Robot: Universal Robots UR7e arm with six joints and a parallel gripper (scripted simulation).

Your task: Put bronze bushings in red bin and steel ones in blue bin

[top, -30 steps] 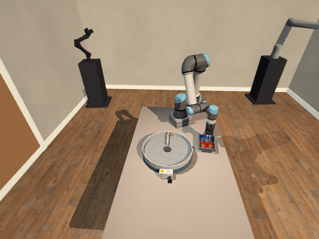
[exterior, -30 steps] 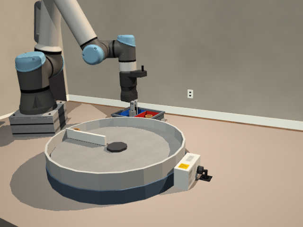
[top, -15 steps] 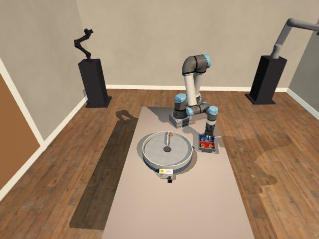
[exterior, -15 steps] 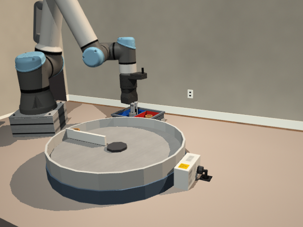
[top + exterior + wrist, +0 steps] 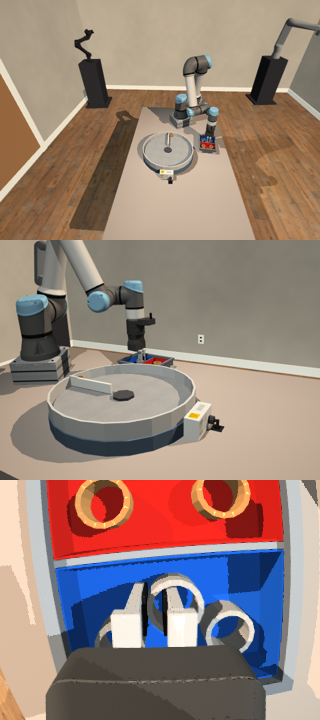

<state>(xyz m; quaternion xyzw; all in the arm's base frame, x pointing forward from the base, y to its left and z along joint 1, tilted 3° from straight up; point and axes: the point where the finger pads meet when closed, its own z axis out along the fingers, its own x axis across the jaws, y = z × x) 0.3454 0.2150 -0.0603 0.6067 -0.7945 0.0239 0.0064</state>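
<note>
Now: the bin 30 mm ahead of my hand, 20 mm to the right of it and 10 mm below it. The rest, counted from my hand: round turntable (380 mm to the right, 120 mm ahead, 20 mm above).
</note>
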